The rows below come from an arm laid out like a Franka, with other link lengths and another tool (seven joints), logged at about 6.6 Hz.
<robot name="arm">
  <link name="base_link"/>
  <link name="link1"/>
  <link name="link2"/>
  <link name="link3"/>
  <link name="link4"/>
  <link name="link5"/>
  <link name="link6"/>
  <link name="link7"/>
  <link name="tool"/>
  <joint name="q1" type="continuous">
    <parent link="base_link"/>
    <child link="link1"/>
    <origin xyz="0 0 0.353" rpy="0 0 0"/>
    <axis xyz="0 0 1"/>
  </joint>
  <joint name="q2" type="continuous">
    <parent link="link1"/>
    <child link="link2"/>
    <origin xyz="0 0 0" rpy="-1.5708 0 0"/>
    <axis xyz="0 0 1"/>
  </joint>
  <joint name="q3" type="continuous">
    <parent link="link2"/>
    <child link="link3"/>
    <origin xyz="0 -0.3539 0" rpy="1.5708 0 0"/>
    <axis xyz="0 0 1"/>
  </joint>
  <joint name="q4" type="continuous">
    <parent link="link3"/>
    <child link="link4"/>
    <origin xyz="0.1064 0 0" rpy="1.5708 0 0"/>
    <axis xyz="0 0 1"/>
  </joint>
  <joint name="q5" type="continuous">
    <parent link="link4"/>
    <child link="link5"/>
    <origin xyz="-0.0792 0.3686 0" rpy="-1.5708 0 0"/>
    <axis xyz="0 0 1"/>
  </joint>
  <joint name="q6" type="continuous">
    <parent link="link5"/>
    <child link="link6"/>
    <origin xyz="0 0 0" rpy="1.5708 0 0"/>
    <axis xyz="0 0 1"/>
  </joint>
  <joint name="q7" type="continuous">
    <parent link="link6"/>
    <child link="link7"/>
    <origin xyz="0.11 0 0" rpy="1.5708 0 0"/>
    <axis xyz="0 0 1"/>
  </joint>
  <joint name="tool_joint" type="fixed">
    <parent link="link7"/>
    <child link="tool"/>
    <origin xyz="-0.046 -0.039 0.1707" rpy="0 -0.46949 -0.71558"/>
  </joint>
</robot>
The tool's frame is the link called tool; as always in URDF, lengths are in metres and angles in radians. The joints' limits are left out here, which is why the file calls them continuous.
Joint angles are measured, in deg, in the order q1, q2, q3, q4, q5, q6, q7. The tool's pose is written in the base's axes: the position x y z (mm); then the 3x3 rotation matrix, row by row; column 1 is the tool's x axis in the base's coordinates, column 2 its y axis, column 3 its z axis. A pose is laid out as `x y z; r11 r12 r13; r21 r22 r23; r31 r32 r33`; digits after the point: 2 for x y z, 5 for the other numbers.
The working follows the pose.
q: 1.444, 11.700, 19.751, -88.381, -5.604, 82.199, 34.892
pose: 538.77 236.86 504.49; 0.63474 0.46274 -0.61884; 0.33424 -0.88649 -0.32005; -0.69670 -0.00369 -0.71736
Where each joint sits with the arm in this pose, in the base's axes (m; each line is computed from the numbers above, not from the rounded line before):
q1: 0.0000 0.0000 0.3530
q2: 0.0000 0.0000 0.3530
q3: 0.0717 0.0018 0.6995
q4: 0.1689 0.0402 0.6792
q5: 0.5213 0.1729 0.6971
q6: 0.5213 0.1729 0.6971
q7: 0.6193 0.2110 0.6646
the tool: 0.5388 0.2369 0.5045

